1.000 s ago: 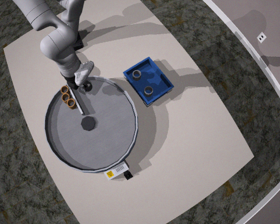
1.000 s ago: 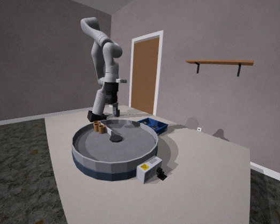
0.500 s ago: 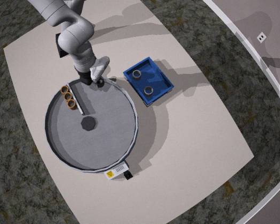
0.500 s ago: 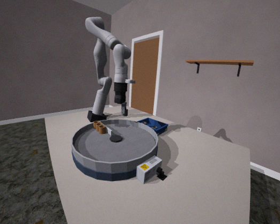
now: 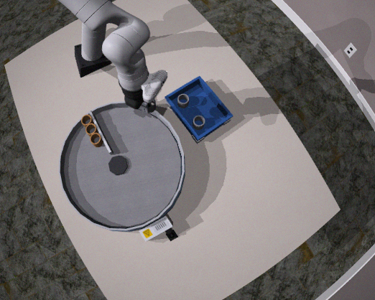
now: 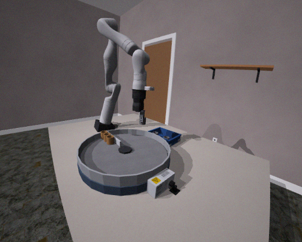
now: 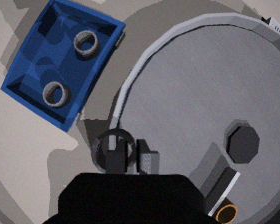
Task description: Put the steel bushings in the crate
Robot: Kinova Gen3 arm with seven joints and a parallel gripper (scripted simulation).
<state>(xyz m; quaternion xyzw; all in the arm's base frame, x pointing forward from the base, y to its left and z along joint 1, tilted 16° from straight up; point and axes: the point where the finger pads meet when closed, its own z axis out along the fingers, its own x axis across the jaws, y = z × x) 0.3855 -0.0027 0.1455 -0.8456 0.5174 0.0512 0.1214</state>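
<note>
The blue crate is 50 mm ahead of my hand, 160 mm to the left of it and 140 mm below it. Round my hand: turning table: 70 mm ahead, 170 mm to the right, 110 mm below.
</note>
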